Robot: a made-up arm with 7 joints. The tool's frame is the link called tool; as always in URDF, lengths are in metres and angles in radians. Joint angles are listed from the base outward.
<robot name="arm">
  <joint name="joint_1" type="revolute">
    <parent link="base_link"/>
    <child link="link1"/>
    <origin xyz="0 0 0.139" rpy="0 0 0"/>
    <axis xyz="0 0 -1"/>
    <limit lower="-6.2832" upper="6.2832"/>
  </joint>
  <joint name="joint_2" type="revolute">
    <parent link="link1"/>
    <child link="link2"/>
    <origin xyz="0 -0.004 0.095" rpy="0 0 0"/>
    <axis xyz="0 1 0"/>
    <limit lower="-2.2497" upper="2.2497"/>
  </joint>
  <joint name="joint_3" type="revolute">
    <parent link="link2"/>
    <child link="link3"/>
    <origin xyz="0 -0.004 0.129" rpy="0 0 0"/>
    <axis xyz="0 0 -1"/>
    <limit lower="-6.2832" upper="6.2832"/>
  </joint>
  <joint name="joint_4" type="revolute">
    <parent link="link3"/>
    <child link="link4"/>
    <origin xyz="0 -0.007 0.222" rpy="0 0 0"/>
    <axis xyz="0 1 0"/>
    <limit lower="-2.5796" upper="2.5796"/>
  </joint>
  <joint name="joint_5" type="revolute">
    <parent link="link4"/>
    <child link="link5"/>
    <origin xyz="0 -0.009 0.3" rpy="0 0 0"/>
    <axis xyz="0 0 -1"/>
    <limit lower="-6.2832" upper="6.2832"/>
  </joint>
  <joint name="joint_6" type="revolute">
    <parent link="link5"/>
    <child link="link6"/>
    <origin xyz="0 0 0.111" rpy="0 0 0"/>
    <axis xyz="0 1 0"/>
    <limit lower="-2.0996" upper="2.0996"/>
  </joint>
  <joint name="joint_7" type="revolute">
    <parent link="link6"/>
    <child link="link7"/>
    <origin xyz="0 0 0.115" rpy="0 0 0"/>
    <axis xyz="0 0 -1"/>
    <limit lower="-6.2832" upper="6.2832"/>
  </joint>
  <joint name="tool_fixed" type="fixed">
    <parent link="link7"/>
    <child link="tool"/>
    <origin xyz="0 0 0" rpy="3.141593 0 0"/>
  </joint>
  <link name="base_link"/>
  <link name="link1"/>
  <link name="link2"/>
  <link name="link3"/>
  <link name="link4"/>
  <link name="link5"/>
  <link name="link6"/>
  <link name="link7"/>
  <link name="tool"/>
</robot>
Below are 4 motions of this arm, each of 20 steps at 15 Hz.
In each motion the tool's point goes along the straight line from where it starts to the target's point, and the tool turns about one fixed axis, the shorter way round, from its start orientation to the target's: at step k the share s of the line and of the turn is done. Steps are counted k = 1, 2, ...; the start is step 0. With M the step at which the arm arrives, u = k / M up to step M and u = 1 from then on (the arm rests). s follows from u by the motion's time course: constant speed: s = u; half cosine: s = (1 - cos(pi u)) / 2; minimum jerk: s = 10 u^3 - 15 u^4 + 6 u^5.
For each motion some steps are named. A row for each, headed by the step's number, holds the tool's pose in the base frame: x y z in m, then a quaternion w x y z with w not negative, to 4 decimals.
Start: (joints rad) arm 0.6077 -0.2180 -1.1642 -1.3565 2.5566 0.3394 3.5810
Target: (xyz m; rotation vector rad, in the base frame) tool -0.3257 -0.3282 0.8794 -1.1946 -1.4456 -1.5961
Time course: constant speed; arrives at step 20
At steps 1, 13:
1: -0.4863 -0.2624 0.6306 0.1637 -0.5611 -0.3609 -0.7267
13: -0.3849 -0.3040 0.7877 0.2733 -0.5010 -0.4875 -0.6608

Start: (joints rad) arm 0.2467 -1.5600 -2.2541 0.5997 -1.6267 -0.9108 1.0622
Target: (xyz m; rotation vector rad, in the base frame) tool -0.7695 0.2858 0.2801 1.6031 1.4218 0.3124
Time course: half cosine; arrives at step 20
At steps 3, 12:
3: -0.6633 0.4386 0.1576 0.5058 0.6209 0.5579 -0.2177
12: -0.7307 0.3416 0.2354 0.4894 0.6511 0.5801 0.0009

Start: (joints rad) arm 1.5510 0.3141 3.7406 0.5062 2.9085 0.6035 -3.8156
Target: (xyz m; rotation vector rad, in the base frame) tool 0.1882 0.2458 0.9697 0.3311 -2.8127 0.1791
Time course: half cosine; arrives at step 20
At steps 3, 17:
3: 0.1303 -0.0999 1.0558 0.1647 -0.5441 -0.8089 -0.1500
17: 0.1849 0.2259 0.9747 0.1545 0.0755 -0.9838 0.0499

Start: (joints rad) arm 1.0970 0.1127 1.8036 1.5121 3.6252 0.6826 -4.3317
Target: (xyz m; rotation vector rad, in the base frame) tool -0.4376 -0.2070 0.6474 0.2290 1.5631 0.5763
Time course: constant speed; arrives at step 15
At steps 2, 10, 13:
2: -0.4580 -0.1872 0.6813 0.4936 -0.4068 0.7634 0.0903
10: -0.4454 -0.1994 0.6605 0.6239 -0.0994 0.7491 0.1991
13: -0.4407 -0.2040 0.6526 0.6535 0.0212 0.7195 0.2342

